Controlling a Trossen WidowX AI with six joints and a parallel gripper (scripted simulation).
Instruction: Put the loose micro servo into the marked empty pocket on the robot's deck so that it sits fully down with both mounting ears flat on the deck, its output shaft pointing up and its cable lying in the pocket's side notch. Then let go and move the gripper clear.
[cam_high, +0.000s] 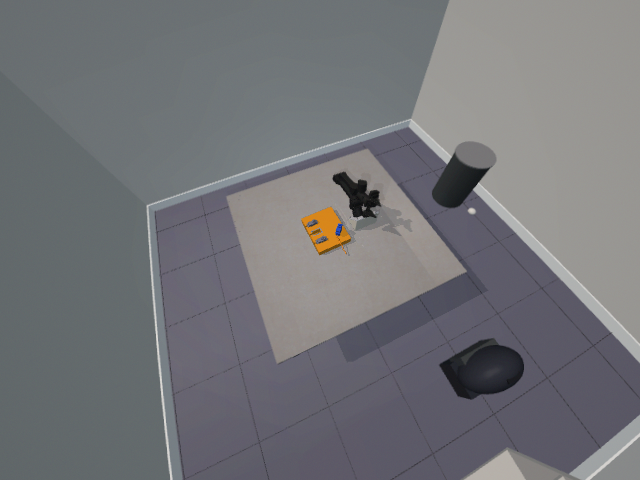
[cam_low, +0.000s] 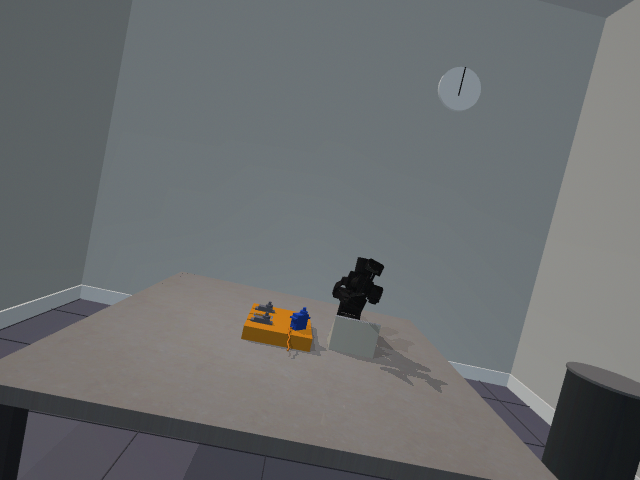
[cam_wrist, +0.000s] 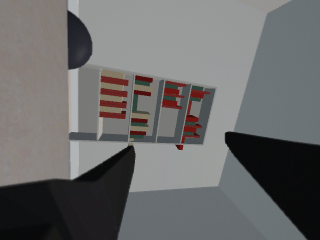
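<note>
My gripper tip is 260 mm above the orange deck, 230 mm short of it and 170 mm to the left of it.
</note>
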